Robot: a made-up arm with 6 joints.
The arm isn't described. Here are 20 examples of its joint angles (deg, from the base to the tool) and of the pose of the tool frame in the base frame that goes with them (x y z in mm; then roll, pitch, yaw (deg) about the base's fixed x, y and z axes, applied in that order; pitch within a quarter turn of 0, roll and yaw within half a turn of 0).
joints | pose
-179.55 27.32 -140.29 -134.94 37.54 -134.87 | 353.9 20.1 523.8 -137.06 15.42 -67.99
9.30 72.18 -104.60 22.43 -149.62 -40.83 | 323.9 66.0 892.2 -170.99 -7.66 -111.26
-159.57 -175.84 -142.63 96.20 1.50 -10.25 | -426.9 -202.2 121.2 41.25 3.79 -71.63
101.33 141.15 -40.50 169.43 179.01 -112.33 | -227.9 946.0 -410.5 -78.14 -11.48 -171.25
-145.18 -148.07 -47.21 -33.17 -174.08 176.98 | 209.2 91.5 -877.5 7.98 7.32 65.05
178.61 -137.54 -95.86 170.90 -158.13 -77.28 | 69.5 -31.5 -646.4 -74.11 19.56 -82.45
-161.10 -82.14 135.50 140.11 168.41 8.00 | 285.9 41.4 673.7 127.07 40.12 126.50
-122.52 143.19 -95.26 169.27 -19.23 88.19 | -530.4 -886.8 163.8 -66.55 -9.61 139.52
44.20 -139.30 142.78 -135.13 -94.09 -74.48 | -327.8 -142.9 347.1 96.89 -17.87 177.18
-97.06 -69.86 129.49 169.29 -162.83 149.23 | 52.4 176.7 726.4 164.73 -40.52 110.36
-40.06 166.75 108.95 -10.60 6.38 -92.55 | -451.6 424.9 -360.0 77.71 13.04 -131.68
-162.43 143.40 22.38 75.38 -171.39 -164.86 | -528.3 -187.1 -849.9 -14.56 -1.08 -41.49
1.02 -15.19 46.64 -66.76 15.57 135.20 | 233.8 10.2 1586.9 39.92 1.98 66.07
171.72 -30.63 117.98 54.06 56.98 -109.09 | -384.4 -68.3 822.9 -127.72 40.32 105.26
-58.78 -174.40 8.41 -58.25 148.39 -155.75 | -139.3 193.0 -996.6 -1.50 26.70 -159.96
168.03 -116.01 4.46 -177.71 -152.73 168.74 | 1137.2 -281.5 -219.9 -12.36 39.63 150.66
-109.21 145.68 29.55 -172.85 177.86 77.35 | -113.4 -436.8 -880.3 2.40 1.15 141.03
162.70 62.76 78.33 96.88 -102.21 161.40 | -947.6 384.6 61.7 -75.15 -69.19 -44.22
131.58 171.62 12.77 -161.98 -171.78 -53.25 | -62.1 5.5 -997.0 -2.43 3.51 -119.67
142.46 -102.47 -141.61 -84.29 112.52 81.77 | 164.9 -27.2 -192.2 -81.42 55.39 -53.17
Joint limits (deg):
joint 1: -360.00..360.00
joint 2: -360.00..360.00
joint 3: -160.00..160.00
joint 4: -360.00..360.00
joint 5: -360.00..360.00
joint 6: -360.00..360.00
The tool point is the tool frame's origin. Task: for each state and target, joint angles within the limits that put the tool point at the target. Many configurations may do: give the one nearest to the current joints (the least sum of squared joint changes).
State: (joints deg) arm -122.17 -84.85 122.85 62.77 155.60 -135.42
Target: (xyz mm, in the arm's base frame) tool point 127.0 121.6 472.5
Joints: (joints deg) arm -111.00 -78.29 156.44 57.98 159.33 -135.42
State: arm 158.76 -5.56 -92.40 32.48 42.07 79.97
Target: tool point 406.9 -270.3 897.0
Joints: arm 156.60 22.75 -118.17 33.91 44.34 79.97
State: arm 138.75 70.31 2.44 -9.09 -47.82 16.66
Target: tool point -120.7 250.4 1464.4
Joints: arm 109.27 42.47 -49.88 3.03 -62.09 16.66
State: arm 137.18 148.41 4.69 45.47 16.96 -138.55
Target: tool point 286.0 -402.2 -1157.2
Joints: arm 132.55 191.06 14.00 45.52 15.49 -138.55
